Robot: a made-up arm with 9 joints. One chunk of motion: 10 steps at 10 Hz.
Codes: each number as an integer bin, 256 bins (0 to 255) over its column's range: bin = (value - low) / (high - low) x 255, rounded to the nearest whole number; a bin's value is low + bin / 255 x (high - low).
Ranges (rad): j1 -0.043..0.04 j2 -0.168..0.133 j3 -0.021..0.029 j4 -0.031..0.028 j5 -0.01..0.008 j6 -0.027..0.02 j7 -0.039..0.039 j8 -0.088..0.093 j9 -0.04..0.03
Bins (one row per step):
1: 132 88 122 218 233 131 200 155 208
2: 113 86 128 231 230 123 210 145 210
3: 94 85 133 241 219 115 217 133 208
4: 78 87 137 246 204 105 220 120 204
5: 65 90 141 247 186 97 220 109 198
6: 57 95 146 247 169 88 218 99 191
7: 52 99 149 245 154 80 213 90 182
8: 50 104 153 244 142 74 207 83 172
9: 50 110 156 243 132 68 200 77 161
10: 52 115 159 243 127 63 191 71 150
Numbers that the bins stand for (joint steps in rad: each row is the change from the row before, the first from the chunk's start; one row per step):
1: -0.00004 -0.06413 0.00292 0.01944 0.00645 -0.00285 0.02218 0.02202 0.01710
2: -0.00622 -0.06649 0.00410 0.02245 0.00624 -0.00433 0.02524 0.01492 0.01765
3: -0.01240 -0.06767 0.00508 0.02476 0.00546 -0.00580 0.02738 0.00640 0.01710
4: -0.01761 -0.06531 0.00586 0.02592 0.00440 -0.00765 0.02829 -0.00282 0.01600
5: -0.02184 -0.06176 0.00665 0.02615 0.00313 -0.00912 0.02829 -0.01063 0.01435
6: -0.02445 -0.05586 0.00763 0.02615 0.00193 -0.01078 0.02768 -0.01773 0.01243
7: -0.02607 -0.05114 0.00822 0.02569 0.00087 -0.01225 0.02615 -0.02412 0.00996
8: -0.02673 -0.04524 0.00900 0.02545 0.00002 -0.01336 0.02432 -0.02909 0.00722
9: -0.02673 -0.03816 0.00959 0.02522 -0.00068 -0.01447 0.02218 -0.03335 0.00420
10: -0.02607 -0.03225 0.01018 0.02522 -0.00104 -0.01539 0.01942 -0.03760 0.00118

